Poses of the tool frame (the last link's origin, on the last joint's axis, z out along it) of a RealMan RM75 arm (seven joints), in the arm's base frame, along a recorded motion.
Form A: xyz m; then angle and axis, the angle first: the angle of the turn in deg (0 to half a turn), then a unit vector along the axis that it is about.
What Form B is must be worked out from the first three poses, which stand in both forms.
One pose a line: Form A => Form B
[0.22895, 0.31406, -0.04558, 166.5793, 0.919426, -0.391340, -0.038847] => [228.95, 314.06, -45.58, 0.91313, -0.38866, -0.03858, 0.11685]
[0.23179, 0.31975, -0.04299, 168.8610, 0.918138, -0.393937, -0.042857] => [231.79, 319.75, -42.99, 0.91380, -0.39208, -0.04265, 0.09705]
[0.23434, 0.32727, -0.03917, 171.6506, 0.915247, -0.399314, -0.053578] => [234.34, 327.27, -39.17, 0.91282, -0.39825, -0.05344, 0.07280]
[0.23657, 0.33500, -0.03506, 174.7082, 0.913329, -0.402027, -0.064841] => [236.57, 335.00, -35.06, 0.91236, -0.40160, -0.06477, 0.04616]
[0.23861, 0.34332, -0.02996, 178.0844, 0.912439, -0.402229, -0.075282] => [238.61, 343.32, -29.96, 0.91231, -0.40217, -0.07527, 0.01672]
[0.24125, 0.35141, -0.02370, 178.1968, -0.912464, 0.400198, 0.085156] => [241.25, 351.41, -23.70, -0.91235, 0.40015, 0.08515, 0.01574]
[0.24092, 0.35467, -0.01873, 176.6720, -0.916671, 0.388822, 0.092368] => [240.92, 354.67, -18.73, -0.91628, 0.38866, 0.09233, 0.02904]
